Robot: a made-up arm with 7 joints.
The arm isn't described. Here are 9 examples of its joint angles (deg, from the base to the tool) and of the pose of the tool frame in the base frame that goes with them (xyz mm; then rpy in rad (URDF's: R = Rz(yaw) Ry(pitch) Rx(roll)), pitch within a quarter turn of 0, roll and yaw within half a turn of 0).
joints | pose
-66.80 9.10 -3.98 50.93 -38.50 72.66 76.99 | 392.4 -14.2 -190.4 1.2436 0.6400 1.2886
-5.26 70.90 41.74 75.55 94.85 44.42 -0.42 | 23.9 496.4 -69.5 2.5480 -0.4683 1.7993
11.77 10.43 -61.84 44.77 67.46 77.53 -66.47 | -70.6 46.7 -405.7 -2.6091 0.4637 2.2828
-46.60 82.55 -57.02 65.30 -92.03 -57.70 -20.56 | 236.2 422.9 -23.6 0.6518 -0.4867 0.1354
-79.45 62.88 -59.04 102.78 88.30 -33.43 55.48 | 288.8 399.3 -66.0 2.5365 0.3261 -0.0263
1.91 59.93 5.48 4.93 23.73 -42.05 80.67 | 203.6 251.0 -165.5 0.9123 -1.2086 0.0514
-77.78 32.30 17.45 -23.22 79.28 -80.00 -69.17 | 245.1 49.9 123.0 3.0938 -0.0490 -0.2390
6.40 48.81 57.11 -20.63 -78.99 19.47 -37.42 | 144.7 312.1 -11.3 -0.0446 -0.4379 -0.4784
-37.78 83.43 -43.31 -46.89 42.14 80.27 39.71 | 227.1 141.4 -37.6 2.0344 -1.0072 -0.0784
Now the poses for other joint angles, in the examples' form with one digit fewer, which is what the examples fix.
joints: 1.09 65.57 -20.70 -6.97 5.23 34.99 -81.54
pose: 180 249 -234 -1.508 1.022 -2.630
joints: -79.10 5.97 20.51 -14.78 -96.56 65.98 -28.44
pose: 281 -6 118 0.089 -0.599 -2.244
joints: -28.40 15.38 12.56 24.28 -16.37 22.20 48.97
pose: 308 153 -277 0.358 0.398 1.089
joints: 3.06 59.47 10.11 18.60 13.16 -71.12 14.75
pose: 176 282 -159 1.199 -0.337 -0.698
